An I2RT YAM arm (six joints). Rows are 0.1 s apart.
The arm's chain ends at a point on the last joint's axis. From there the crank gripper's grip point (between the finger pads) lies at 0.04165 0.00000 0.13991 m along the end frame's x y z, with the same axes.
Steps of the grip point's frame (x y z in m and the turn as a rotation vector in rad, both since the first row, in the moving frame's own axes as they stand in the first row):
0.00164, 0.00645, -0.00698, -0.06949, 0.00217, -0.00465
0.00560, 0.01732, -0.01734, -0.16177, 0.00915, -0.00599
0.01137, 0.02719, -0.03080, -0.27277, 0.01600, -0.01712
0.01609, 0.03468, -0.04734, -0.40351, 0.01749, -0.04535
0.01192, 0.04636, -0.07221, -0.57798, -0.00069, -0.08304
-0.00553, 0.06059, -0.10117, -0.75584, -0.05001, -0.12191
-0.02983, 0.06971, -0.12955, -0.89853, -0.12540, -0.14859
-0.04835, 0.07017, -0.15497, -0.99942, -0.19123, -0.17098
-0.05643, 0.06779, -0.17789, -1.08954, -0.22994, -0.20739
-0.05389, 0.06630, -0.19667, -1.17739, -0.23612, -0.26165
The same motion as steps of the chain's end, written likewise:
0.00131, -0.00307, -0.00656, -0.06949, 0.00217, -0.00465
0.00426, -0.00493, -0.01515, -0.16177, 0.00915, -0.00599
0.00885, -0.00968, -0.02505, -0.27277, 0.01600, -0.01712
0.01250, -0.01820, -0.03575, -0.40351, 0.01749, -0.04535
0.00889, -0.02673, -0.05050, -0.57798, -0.00069, -0.08304
-0.00499, -0.03165, -0.06667, -0.75584, -0.05001, -0.12191
-0.02262, -0.03708, -0.08302, -0.89853, -0.12540, -0.14859
-0.03577, -0.04594, -0.09862, -0.99942, -0.19123, -0.17098
-0.04311, -0.05485, -0.11191, -1.08954, -0.22994, -0.20739
-0.04526, -0.06053, -0.12106, -1.17739, -0.23612, -0.26165

